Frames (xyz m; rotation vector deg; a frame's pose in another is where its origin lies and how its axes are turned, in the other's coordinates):
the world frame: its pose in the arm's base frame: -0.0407 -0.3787 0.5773 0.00 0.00 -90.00
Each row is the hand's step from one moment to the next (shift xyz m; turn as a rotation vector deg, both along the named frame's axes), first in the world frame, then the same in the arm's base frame.
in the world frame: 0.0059 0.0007 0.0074 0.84 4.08 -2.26
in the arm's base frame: 0.0007 -0.0059 0.0074 4.08 -0.84 -2.26
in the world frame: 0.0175 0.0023 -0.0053 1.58 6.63 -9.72
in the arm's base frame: 0.0023 -0.0175 -0.0053 6.63 -1.58 -9.72
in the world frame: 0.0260 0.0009 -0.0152 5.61 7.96 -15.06
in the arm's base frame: 0.0009 -0.0260 -0.0152 7.96 -5.61 -15.06
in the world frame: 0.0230 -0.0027 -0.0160 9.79 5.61 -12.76
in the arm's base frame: -0.0027 -0.0230 -0.0160 5.61 -9.79 -12.76
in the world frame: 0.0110 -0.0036 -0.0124 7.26 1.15 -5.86
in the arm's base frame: -0.0036 -0.0110 -0.0124 1.15 -7.26 -5.86
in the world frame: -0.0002 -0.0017 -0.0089 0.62 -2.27 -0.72
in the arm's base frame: -0.0017 0.0002 -0.0089 -2.27 -0.62 -0.72
